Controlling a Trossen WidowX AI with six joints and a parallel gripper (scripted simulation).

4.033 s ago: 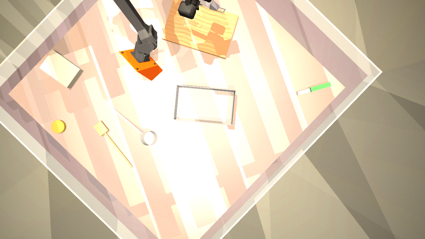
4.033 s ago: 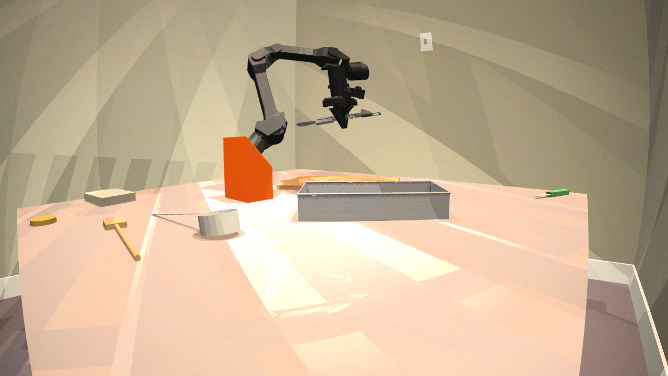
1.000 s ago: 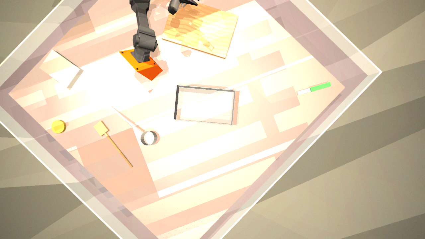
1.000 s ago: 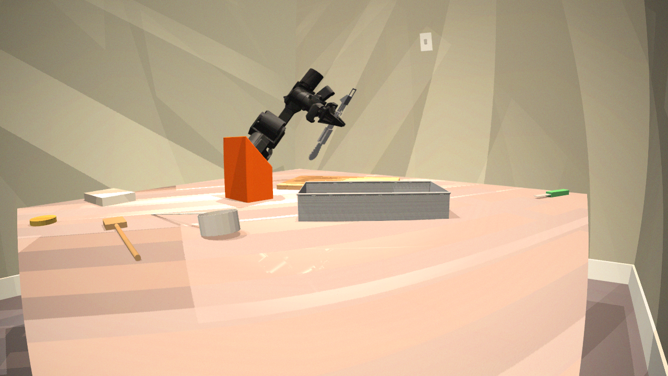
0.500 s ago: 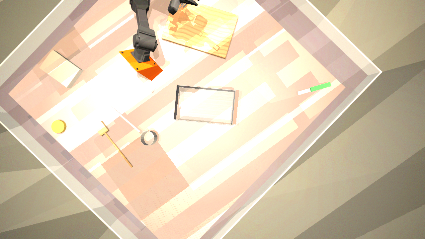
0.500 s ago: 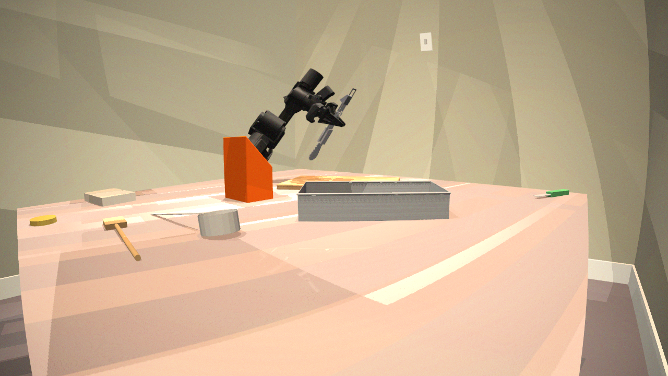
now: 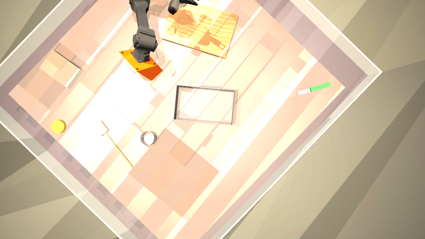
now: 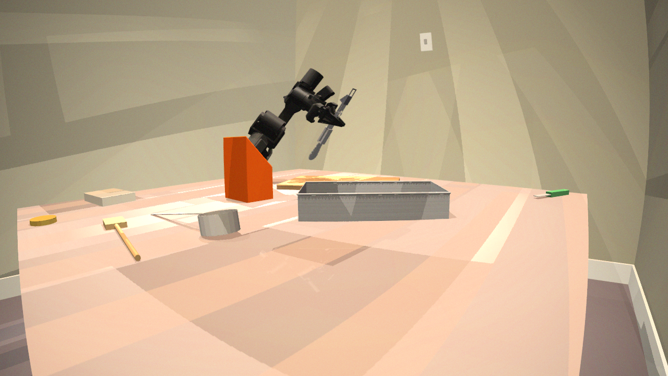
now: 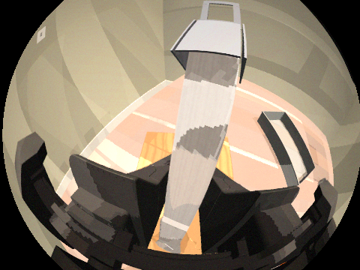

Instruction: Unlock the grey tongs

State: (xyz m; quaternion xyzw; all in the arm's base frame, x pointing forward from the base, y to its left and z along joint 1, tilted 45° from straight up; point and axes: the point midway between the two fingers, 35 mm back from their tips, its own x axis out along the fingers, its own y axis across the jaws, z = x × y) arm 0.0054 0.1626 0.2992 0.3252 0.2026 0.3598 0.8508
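My gripper tip is now 10 mm past the wooden board and 180 mm above it. Also, from my gripper tip: grey roasting tin: 340 mm ahead, 250 mm to the right, 170 mm below; then pale block: 300 mm behind, 720 mm to the right, 180 mm below; then green-handled tool: 640 mm ahead, 250 mm to the left, 180 mm below.
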